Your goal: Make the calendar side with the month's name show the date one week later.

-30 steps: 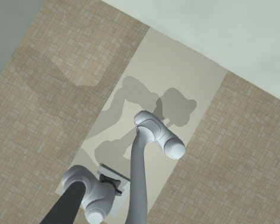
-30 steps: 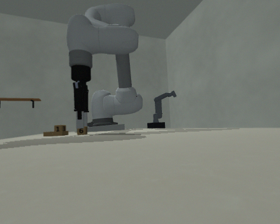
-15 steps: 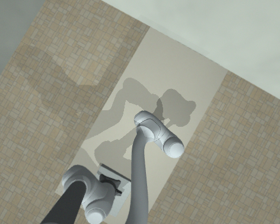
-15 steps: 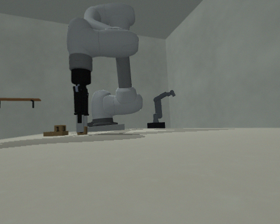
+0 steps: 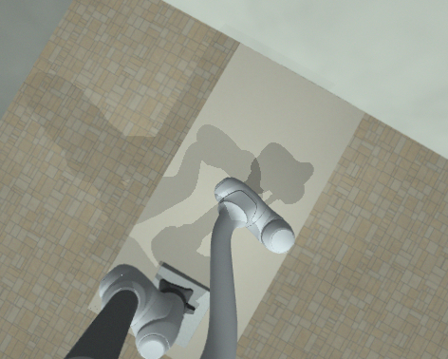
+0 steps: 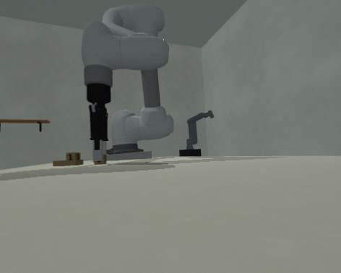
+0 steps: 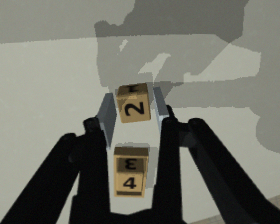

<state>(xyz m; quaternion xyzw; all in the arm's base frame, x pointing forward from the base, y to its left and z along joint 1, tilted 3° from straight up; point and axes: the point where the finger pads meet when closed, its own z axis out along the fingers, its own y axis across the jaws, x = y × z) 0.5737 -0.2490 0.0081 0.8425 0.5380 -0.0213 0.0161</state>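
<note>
My gripper is now 3 cm above the wooden cube. Round my hand: tray 7 cm behind, 9 cm to the right, 3 cm below.
</note>
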